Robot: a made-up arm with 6 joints.
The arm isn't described. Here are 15 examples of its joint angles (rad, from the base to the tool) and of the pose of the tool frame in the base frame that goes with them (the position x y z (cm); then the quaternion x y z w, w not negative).
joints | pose
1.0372 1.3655 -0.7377 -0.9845 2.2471 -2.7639 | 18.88 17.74 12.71 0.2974 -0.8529 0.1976 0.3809
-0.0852 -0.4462 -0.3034 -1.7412 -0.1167 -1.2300 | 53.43 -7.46 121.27 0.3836 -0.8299 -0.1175 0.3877
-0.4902 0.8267 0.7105 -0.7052 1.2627 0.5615 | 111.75 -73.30 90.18 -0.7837 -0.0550 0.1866 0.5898
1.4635 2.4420 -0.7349 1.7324 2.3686 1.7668 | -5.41 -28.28 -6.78 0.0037 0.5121 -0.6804 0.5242
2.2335 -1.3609 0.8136 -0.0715 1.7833 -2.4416 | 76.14 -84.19 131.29 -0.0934 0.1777 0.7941 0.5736
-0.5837 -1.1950 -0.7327 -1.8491 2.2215 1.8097 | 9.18 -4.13 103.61 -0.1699 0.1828 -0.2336 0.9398
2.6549 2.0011 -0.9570 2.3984 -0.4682 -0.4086 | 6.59 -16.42 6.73 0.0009 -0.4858 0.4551 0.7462
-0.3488 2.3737 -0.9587 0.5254 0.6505 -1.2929 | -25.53 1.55 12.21 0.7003 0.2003 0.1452 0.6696
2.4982 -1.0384 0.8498 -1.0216 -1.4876 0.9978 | 61.85 -43.69 172.39 0.1276 0.7041 0.0400 0.6973
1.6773 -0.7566 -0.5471 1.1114 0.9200 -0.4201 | -1.96 24.39 133.98 0.3373 0.6717 -0.3404 0.5650
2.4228 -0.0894 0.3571 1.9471 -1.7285 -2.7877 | -49.89 37.95 171.35 0.2088 -0.7871 0.4490 0.3677
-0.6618 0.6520 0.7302 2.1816 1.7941 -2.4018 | 100.08 -68.66 124.65 0.1817 -0.3057 0.9055 0.2316
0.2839 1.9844 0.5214 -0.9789 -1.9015 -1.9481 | 64.84 13.65 -53.61 0.4804 0.5431 -0.3254 0.6070
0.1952 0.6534 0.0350 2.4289 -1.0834 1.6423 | 112.94 29.79 71.48 -0.0870 -0.8642 0.1101 0.4832
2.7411 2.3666 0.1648 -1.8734 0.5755 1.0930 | 5.50 -5.68 -50.70 0.4038 -0.3848 -0.7513 0.3527
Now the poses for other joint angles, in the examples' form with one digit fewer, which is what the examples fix.
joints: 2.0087 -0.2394 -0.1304 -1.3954 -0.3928 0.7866
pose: -25.2 58.8 122.3 -0.312 0.440 -0.709 0.454
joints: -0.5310 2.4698 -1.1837 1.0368 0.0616 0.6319
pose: -24.6 9.3 30.7 -0.745 0.362 -0.492 0.267
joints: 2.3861 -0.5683 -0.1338 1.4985 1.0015 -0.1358
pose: -23.9 14.9 158.2 0.361 0.728 0.093 0.576
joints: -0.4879 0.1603 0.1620 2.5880 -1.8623 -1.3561
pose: 87.1 -39.4 133.0 -0.650 0.513 -0.102 0.551
